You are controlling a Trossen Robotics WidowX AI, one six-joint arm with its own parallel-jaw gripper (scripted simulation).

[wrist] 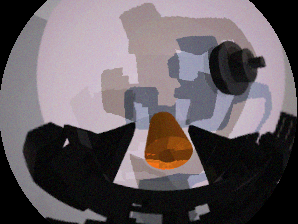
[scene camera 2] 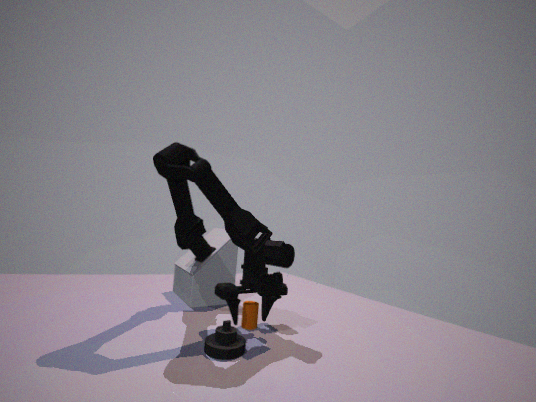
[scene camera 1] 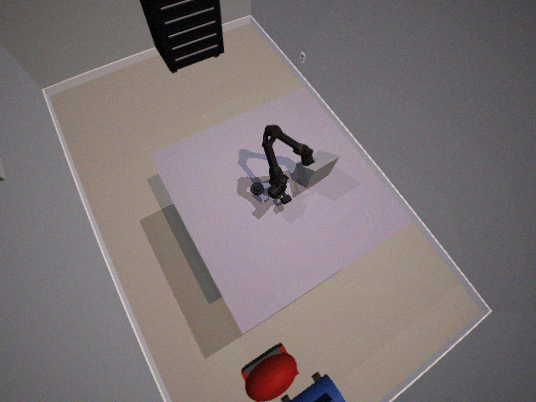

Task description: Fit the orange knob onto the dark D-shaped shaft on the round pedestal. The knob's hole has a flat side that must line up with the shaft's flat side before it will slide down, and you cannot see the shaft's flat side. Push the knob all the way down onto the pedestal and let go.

Labels:
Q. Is my gripper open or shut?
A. Open.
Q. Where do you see a dark round pedestal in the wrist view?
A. At 232,68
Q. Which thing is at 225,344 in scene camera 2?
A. A dark round pedestal.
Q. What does my gripper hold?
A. Nothing.

